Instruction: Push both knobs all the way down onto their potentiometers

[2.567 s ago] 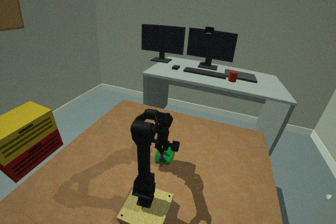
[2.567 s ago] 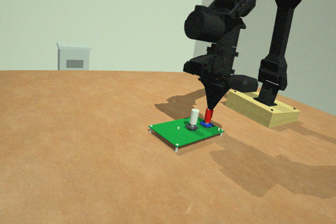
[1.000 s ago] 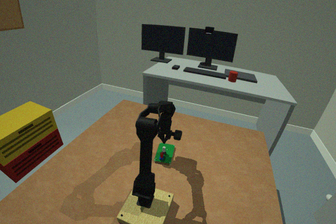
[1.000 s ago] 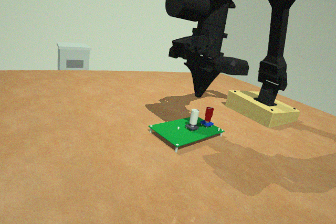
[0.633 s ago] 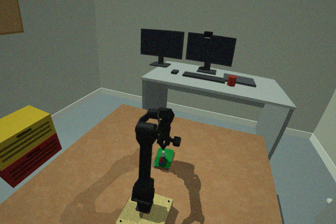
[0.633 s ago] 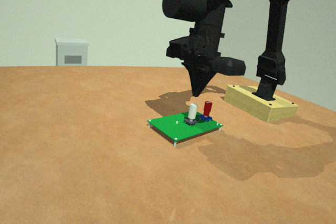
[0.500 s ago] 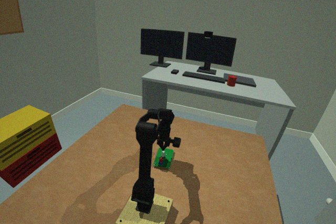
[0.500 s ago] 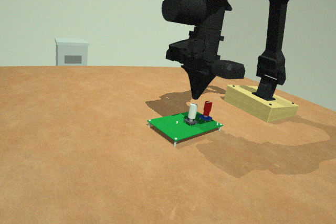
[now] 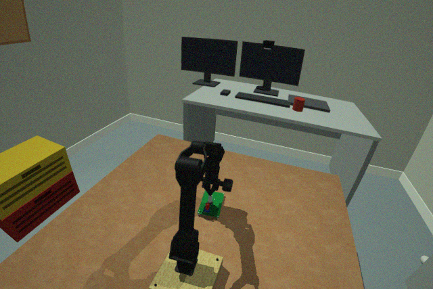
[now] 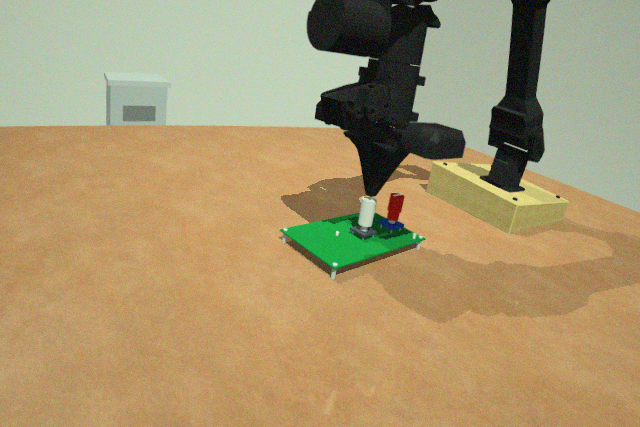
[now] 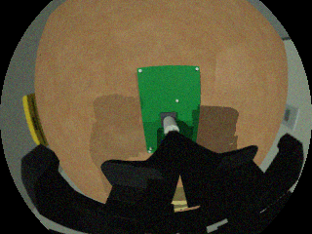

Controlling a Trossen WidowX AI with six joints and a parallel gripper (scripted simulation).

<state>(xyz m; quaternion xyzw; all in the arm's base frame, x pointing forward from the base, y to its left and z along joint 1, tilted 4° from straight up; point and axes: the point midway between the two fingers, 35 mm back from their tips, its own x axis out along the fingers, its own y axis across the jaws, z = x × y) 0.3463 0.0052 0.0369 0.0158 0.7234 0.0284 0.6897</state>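
The white knob is 2 cm below my gripper tip. Round my gripper tip: red knob: 5 cm behind, 2 cm below.
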